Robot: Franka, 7 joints.
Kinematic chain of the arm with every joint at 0, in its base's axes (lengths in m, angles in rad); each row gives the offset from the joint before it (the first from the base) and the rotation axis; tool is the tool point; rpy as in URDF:
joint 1: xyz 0 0 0.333 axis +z
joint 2: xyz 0 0 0 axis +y
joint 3: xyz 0 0 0.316 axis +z
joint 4: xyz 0.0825 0 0 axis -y
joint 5: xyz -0.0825 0 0.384 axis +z
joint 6: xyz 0 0 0 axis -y
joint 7: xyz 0.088 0 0 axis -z
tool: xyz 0 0 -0.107 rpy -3.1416 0 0
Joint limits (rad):
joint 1: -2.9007..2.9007
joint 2: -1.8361..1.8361
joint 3: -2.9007..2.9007
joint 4: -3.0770..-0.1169
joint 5: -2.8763..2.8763
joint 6: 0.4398..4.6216
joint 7: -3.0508..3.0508
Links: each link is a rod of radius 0.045 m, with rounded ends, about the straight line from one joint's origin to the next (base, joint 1, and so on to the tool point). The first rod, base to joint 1, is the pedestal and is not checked.
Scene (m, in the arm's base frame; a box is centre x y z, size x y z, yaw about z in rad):
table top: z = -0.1
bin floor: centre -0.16 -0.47 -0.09 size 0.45 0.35 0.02 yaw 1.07
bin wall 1: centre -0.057 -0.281 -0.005 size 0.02 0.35 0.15 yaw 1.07
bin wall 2: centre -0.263 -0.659 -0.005 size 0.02 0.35 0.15 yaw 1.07
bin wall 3: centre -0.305 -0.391 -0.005 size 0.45 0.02 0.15 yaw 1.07
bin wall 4: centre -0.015 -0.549 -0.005 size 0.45 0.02 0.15 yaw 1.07
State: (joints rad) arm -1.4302 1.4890 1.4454 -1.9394 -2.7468 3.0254 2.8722
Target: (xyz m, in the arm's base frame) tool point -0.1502 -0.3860 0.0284
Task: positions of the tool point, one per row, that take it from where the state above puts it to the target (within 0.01 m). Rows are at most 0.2 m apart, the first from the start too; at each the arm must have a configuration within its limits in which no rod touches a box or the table.
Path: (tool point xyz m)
1: 0.4972 -0.2080 0.2854
2: 0.3905 -0.3166 0.2688
3: 0.2587 -0.3878 0.2556
4: 0.1143 -0.4154 0.2467
5: -0.0282 -0.3975 0.2421
6: -0.0249 -0.3991 0.1699
7: -0.0453 -0.3947 0.1054
8: -0.0885 -0.3890 0.0561
9: -0.1502 -0.3860 0.0284

